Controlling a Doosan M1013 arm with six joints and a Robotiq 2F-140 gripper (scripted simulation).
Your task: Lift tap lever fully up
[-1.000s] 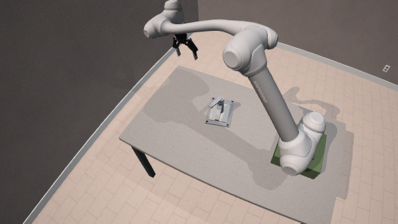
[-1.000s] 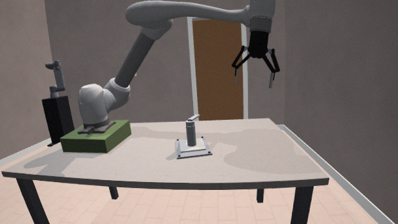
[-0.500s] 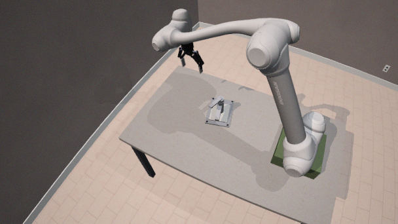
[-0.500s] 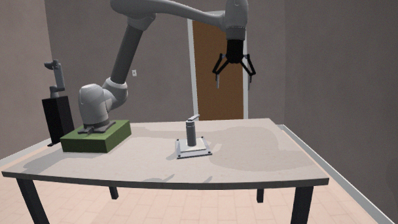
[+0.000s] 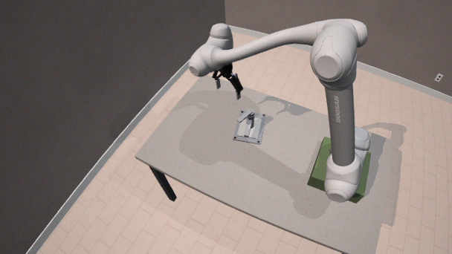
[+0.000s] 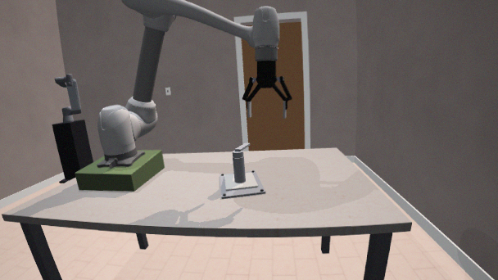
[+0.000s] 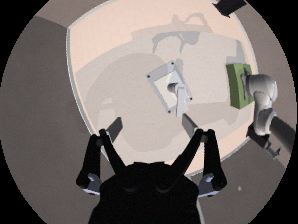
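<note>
Right now the lever is 110 mm behind my hand, 30 mm to the left of it and 130 mm below it. The rest, counted from my hand: tap: 120 mm behind, 190 mm below.
</note>
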